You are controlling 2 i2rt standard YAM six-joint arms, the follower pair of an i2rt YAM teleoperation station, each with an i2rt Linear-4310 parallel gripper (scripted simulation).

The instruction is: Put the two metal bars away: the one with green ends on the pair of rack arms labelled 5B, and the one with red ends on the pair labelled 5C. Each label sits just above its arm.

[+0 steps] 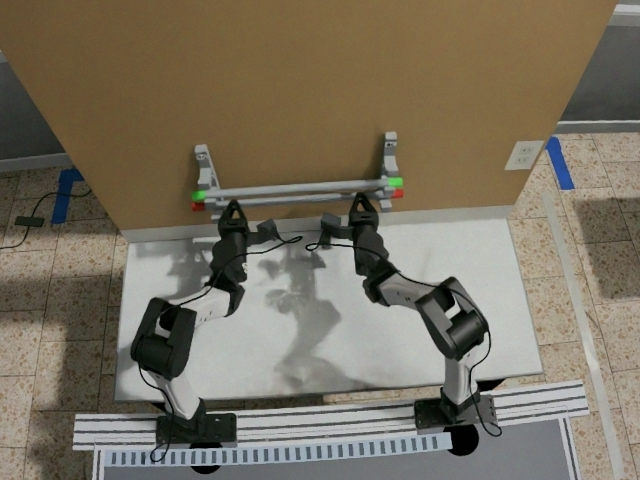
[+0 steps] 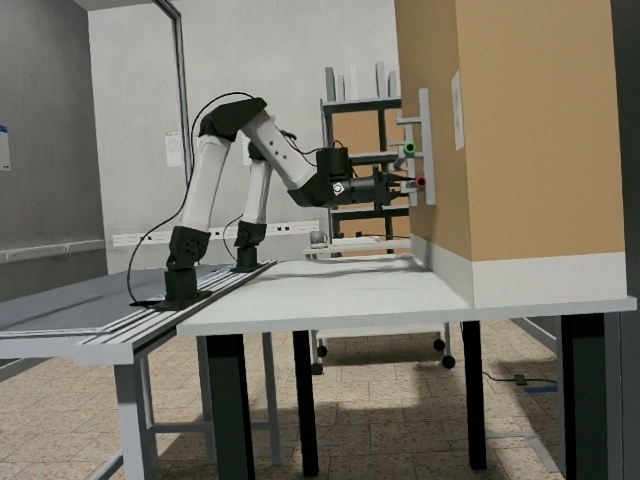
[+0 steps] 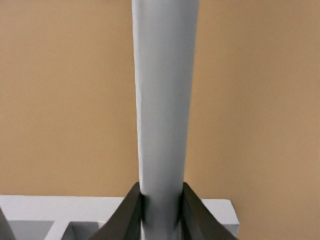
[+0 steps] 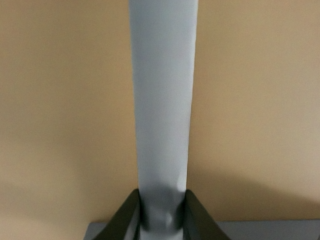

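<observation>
Image 1 shows my left gripper point(image 1: 234, 202) and my right gripper point(image 1: 359, 194), together with a green-ended bar point(image 1: 397, 182) and a red-ended bar point(image 1: 335, 197). In image 2, my right gripper point(image 2: 418, 184) is visible. Image 3 contains the red-ended bar point(image 3: 164, 45) and my left gripper point(image 3: 160, 191). Visible in image 4: a brown wall point(image 4: 75, 144), the red-ended bar point(image 4: 162, 46) and my right gripper point(image 4: 162, 199).
</observation>
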